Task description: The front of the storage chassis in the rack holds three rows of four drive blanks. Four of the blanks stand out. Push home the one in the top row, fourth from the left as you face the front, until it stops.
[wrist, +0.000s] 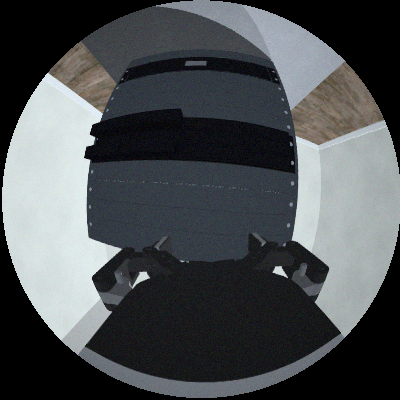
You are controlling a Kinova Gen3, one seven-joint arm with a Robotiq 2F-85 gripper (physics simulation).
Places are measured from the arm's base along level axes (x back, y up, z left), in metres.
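Pixels of known places: gripper, fingertip midpoint: [209, 243].
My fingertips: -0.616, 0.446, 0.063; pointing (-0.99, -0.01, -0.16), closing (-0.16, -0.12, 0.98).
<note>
Ahead of a thing's pixels: the offset from my fingertips to its middle, as dx, dy, dz. "pt": to the spot under its first point.
The view is upside down, with the floor toward the top. The storage chassis {pt -0.104, -0.152, +0.022} [235, 142] is a very dark band across the rack [190, 90]. On the image-left half of the band, dark parts stand out past the rest, with a step near the middle. The rows and single drive blanks are too dark to tell apart, so I cannot make out the top-row fourth blank. My gripper [209, 243] is open and empty. Its fingertips are in front of the grey rack panels at the bottom of the view, apart from the chassis in the image.
Another black unit [235, 69] with a small light label {pt -0.102, -0.419, -0.079} [195, 63] sits in the rack nearer the floor. Rows of small holes run down both rack edges. Pale walls [40, 175] stand on both sides, and brown flooring [340, 105] shows beyond the rack.
</note>
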